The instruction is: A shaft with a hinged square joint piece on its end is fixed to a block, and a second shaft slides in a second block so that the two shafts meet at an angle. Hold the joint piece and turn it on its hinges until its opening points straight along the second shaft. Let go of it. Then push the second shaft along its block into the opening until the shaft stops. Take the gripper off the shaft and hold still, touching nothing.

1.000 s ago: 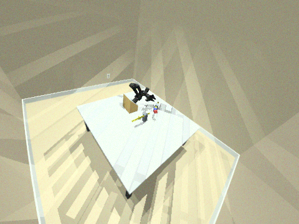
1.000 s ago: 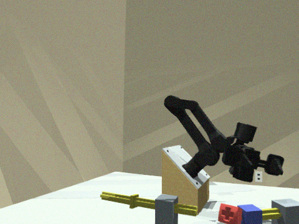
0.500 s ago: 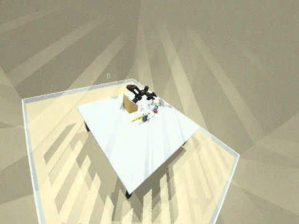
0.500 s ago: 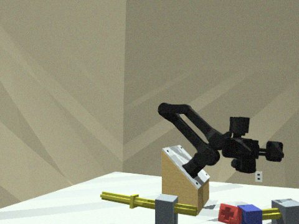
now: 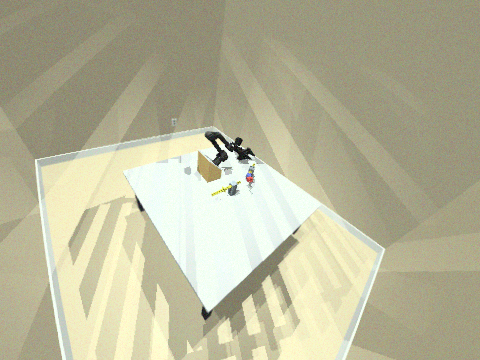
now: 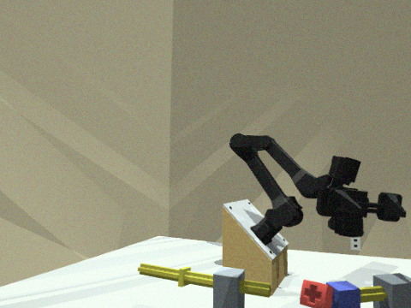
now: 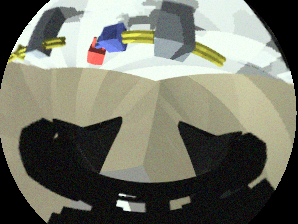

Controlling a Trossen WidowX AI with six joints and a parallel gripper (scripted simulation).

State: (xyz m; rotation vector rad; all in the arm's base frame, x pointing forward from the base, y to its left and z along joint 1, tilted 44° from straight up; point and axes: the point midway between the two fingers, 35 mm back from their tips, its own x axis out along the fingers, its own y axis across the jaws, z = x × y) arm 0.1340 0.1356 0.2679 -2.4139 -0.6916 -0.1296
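The red joint piece is 120 mm ahead of my gripper tip, 110 mm to the right of it and 130 mm below it.
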